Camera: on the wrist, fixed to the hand. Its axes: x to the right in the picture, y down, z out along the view.
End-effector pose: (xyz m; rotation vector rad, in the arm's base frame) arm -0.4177 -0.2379 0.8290 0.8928 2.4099 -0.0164
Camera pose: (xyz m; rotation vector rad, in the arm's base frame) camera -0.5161 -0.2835 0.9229 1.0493 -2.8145 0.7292
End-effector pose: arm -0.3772 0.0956 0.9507 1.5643 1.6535 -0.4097
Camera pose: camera -0.4910 0.1566 1.0131 -0.2211 -2.8858 1.0489
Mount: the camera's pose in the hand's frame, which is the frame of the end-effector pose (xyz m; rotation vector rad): -0.0143 -0.0782 -0.1194 0.2659 0.4426 -1.5043
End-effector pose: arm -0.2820 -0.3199 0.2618 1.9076 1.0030 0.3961
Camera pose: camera -0.4028 -0.2425 0.2612 0.7867 2.4918 -0.2476
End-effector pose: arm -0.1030 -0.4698 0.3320 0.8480 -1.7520 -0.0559
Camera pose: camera 0.0403 -0.4754 0.3296 2.0140 -0.4114 -0.5751
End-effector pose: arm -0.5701 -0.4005 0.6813 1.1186 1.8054 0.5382
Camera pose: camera -0.7078 -0.4400 0.6885 -0.4471 2.5263 -0.4138
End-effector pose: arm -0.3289 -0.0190 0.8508 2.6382 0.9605 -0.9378
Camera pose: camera -0.3268 0.0778 0.9567 -1.2531 -2.1187 0.3793
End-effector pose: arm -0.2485 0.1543 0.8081 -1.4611 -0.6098 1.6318
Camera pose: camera -0.1132 0.1630 0.8551 -0.6800 -0.8479 0.1792
